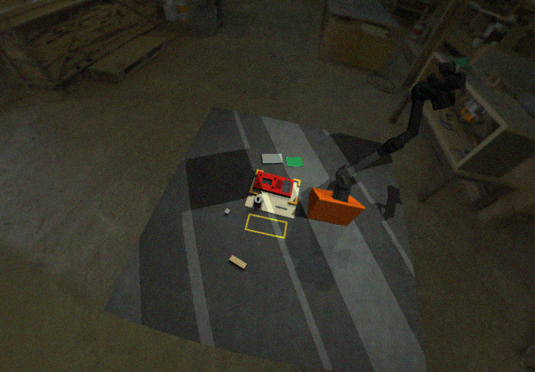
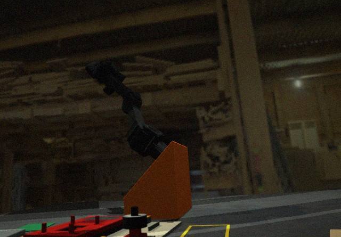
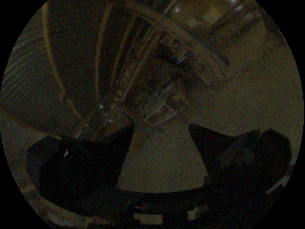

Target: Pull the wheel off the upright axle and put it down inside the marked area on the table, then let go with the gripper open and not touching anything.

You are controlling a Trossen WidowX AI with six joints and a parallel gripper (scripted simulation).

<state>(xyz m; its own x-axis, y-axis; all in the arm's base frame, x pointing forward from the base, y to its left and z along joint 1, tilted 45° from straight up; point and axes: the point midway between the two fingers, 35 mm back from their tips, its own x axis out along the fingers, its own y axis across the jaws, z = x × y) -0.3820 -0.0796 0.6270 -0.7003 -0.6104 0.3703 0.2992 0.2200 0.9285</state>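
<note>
The wheel is 700 mm ahead of my gripper tip, 600 mm to the left of it and 560 mm below it. The rest, counted from my gripper tip: upright axle (710 mm ahead, 600 mm to the left, 570 mm below); then green tile (600 mm below, 600 mm ahead, 260 mm to the left); then grey tile (730 mm ahead, 600 mm below, 290 mm to the left).
</note>
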